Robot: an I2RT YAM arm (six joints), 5 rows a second.
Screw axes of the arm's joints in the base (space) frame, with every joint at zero. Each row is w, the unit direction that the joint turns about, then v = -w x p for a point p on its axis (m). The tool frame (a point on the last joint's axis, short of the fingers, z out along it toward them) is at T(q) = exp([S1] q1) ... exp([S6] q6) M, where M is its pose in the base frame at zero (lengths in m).
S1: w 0 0 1 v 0 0 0
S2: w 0 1 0 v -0.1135 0 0.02
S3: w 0 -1 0 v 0.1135 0 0.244
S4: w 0 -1 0 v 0.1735 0 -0.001
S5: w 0 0 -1 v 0 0.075 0
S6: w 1 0 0 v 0 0.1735 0
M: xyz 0.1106 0 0.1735 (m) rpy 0 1.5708 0 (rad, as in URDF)
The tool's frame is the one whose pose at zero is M.
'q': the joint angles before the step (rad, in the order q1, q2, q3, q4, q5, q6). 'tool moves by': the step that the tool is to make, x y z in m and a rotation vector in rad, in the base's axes. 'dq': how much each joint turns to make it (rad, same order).
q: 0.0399 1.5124 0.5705 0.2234 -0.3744 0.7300
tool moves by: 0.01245 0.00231 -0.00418 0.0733 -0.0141 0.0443
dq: -0.0031 0.0690 0.0286 0.0682 -0.0832 0.0270
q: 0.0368 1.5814 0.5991 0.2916 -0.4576 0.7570
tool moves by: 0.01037 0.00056 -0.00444 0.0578 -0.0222 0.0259
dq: -0.0057 0.0599 0.0187 0.0786 -0.0602 0.0282
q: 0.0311 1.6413 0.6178 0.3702 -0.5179 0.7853
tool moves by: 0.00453 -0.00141 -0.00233 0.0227 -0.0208 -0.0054
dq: -0.0065 0.0275 0.0019 0.0569 -0.0140 0.0198
